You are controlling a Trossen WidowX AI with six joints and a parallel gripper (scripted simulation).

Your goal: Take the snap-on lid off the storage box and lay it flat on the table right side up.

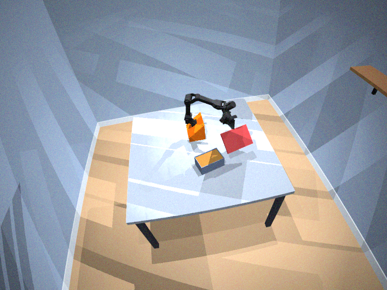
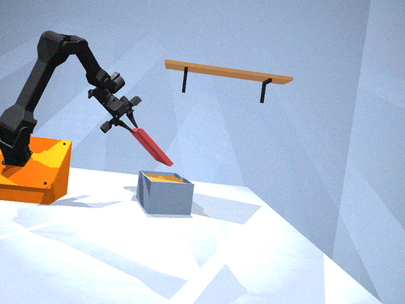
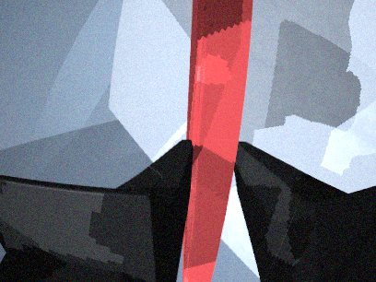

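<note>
Right now my gripper tip is 60 mm short of the lid, 20 mm to the right of it and 50 mm above it. The rest, counted from my gripper tip: grey-blue storage box 150 mm ahead, 230 mm to the right, 180 mm below.
</note>
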